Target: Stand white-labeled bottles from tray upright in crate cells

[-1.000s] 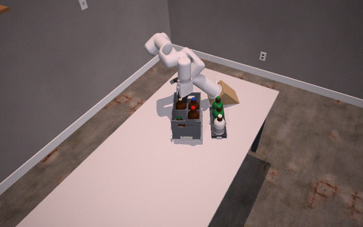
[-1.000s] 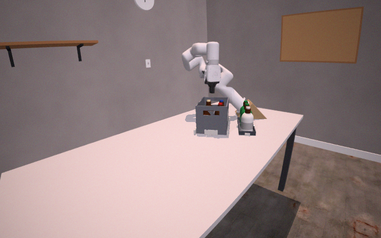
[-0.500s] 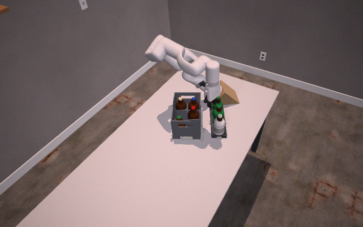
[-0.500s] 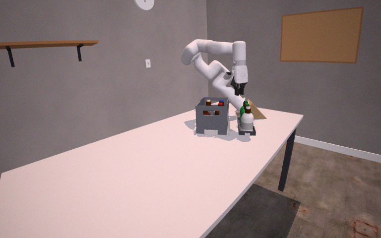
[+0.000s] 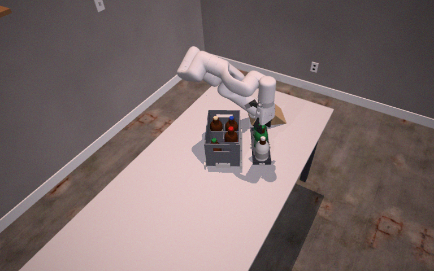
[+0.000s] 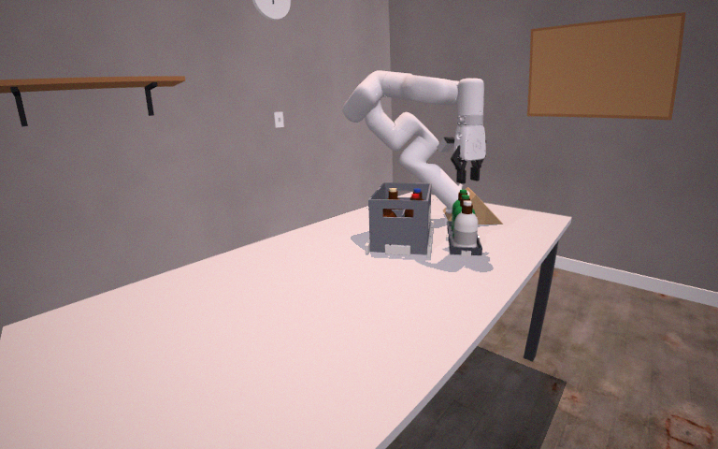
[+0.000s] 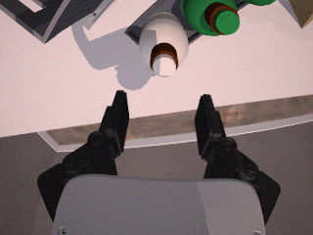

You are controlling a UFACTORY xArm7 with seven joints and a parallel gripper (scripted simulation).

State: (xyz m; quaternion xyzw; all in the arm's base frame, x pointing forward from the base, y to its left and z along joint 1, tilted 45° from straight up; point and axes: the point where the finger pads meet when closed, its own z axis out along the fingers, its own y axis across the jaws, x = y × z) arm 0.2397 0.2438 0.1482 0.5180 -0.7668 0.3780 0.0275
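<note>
Now: the white-labeled bottle 160 mm below my hand. Also, from my hand: grey crate (220 mm to the right, 160 mm below, 20 mm behind); then dark tray (230 mm below, 80 mm behind, 20 mm to the right).
</note>
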